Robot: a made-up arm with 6 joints.
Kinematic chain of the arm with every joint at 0, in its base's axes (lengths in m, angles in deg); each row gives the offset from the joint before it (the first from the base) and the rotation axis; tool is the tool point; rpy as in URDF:
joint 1: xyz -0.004 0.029 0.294 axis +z
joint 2: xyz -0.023 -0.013 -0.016 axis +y
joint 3: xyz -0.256 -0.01 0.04 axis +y
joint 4: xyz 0.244 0.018 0.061 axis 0.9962 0 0.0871
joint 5: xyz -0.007 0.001 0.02 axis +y
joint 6: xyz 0.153 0.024 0.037 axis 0.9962 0 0.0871
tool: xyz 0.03 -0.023 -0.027 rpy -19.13 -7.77 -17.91
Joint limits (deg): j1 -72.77..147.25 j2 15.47..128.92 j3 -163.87..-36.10 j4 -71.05..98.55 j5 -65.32..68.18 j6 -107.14..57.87
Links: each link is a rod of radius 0.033 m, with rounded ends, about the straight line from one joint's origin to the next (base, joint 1, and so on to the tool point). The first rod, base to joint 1, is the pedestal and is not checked.
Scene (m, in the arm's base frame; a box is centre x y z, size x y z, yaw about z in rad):
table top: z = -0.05
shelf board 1: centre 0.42 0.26 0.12 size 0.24 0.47 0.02 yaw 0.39
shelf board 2: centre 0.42 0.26 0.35 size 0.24 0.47 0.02 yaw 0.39
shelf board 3: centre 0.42 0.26 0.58 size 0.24 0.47 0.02 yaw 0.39
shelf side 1: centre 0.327 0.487 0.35 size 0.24 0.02 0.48 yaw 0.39
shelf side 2: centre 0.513 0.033 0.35 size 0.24 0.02 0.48 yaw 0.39
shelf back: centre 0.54 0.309 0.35 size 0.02 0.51 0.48 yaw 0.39
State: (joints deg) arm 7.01 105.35 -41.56 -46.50 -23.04 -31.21
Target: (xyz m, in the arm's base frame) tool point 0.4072 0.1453 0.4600
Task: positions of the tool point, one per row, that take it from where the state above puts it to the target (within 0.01 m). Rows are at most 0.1 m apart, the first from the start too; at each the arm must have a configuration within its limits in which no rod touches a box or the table.
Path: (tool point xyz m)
1: 0.3601 0.1279 0.2214
2: 0.3334 0.1156 0.2198
3: 0.3002 0.1028 0.2212
4: 0.2616 0.0899 0.2260
5: 0.2797 0.0931 0.3000
6: 0.2783 0.0903 0.3800
7: 0.2553 0.0829 0.4600
8: 0.3092 0.1095 0.4719
9: 0.3609 0.1309 0.4717
10: 0.4072 0.1453 0.4600

